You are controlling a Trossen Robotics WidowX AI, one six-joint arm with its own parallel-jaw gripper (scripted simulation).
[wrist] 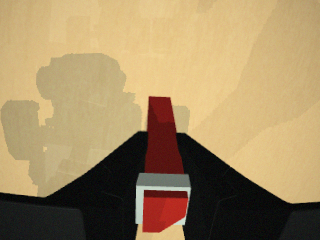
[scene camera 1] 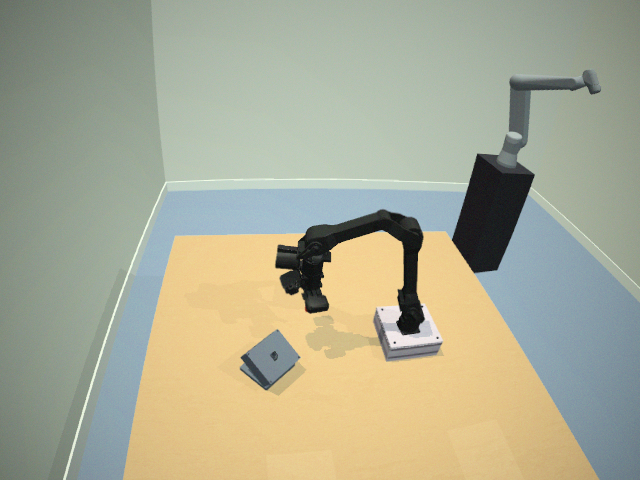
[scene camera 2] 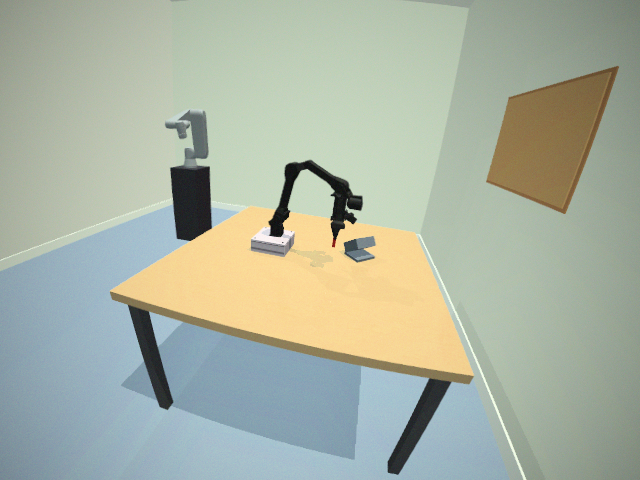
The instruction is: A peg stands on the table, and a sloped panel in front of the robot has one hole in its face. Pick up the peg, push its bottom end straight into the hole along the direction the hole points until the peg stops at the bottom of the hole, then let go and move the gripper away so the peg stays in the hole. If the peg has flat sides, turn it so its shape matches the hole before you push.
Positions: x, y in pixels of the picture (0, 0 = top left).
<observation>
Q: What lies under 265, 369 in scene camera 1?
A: A grey sloped panel.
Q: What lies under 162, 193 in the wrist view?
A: A red peg.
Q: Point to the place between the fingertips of the gripper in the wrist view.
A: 160, 142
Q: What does the gripper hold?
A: A red peg.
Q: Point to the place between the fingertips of the gripper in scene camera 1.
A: At 308, 302
</observation>
